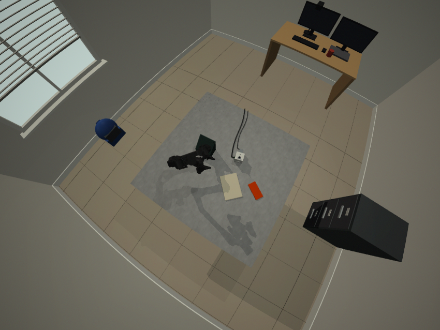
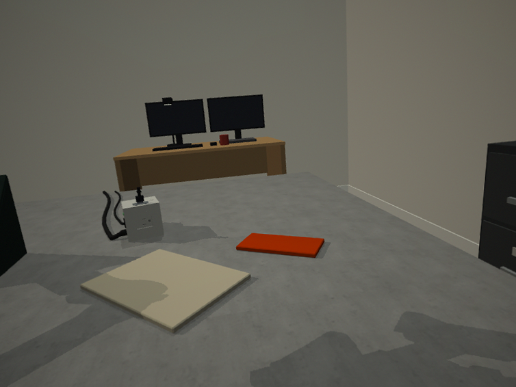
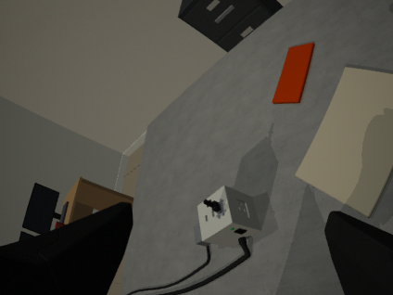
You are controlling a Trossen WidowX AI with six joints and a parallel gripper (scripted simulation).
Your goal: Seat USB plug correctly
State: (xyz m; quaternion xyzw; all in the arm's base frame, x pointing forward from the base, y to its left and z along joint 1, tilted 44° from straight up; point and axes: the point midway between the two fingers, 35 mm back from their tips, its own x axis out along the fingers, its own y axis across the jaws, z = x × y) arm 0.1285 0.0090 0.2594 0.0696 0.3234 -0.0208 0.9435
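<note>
Right now the USB plug is 14 cm ahead of my gripper tip, 22 cm to the left of it and 20 cm below it. Round my gripper tip: red flat slab: 40 cm ahead, 4 cm to the left, 29 cm below; socket: 14 cm ahead, 22 cm to the left, 22 cm below; beige flat board: 19 cm ahead, 3 cm to the right, 29 cm below.
</note>
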